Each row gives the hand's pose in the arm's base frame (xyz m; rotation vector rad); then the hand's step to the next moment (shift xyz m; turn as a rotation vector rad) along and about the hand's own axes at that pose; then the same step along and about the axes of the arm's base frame.
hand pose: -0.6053 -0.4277 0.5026 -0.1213 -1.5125 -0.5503
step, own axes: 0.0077 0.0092 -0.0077 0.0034 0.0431 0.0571
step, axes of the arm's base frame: 0.0105 0.0028 0.0092 -0.0342 0.0600 0.0189
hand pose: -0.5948 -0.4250 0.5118 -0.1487 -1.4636 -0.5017
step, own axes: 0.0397 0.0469 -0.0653 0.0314 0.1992 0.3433
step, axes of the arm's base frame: 0.0798 0.0066 0.0404 -0.2301 0.3051 0.1118
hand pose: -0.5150 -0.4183 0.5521 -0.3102 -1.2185 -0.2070
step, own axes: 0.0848 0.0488 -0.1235 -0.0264 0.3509 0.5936
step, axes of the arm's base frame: 0.1534 0.0043 0.0355 -0.4227 0.5328 0.1165
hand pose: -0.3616 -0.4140 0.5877 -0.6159 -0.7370 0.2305
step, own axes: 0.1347 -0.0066 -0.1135 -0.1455 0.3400 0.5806
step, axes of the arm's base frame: 0.1757 -0.0011 0.0138 -0.5003 0.4703 0.0492
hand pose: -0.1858 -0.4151 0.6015 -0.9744 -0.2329 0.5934
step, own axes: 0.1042 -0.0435 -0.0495 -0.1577 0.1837 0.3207
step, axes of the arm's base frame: 0.1231 0.0061 0.0011 -0.3381 0.2140 0.0363
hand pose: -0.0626 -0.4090 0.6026 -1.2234 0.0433 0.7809
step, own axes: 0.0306 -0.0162 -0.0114 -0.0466 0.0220 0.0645
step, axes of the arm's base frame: 0.0360 0.0040 -0.0041 -0.0708 0.0336 0.0260
